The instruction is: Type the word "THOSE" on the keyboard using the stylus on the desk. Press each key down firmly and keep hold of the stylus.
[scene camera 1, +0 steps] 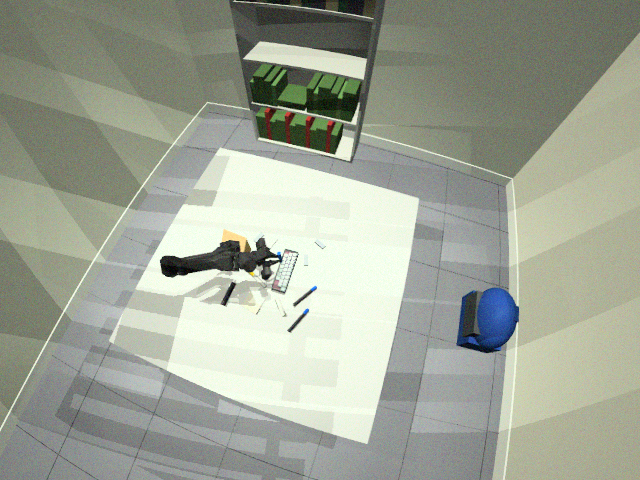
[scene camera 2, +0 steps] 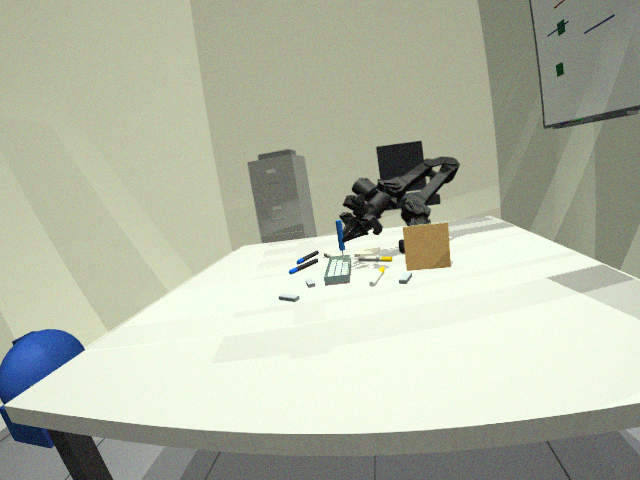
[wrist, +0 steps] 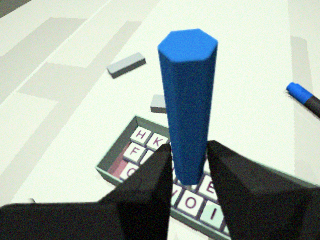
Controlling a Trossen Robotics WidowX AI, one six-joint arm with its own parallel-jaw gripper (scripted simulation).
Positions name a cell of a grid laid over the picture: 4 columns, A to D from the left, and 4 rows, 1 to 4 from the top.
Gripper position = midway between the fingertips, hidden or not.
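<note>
There is my gripper (scene camera 2: C3), which I can also find in the wrist view (wrist: C3). And I see a blue stylus (wrist: C1).
</note>
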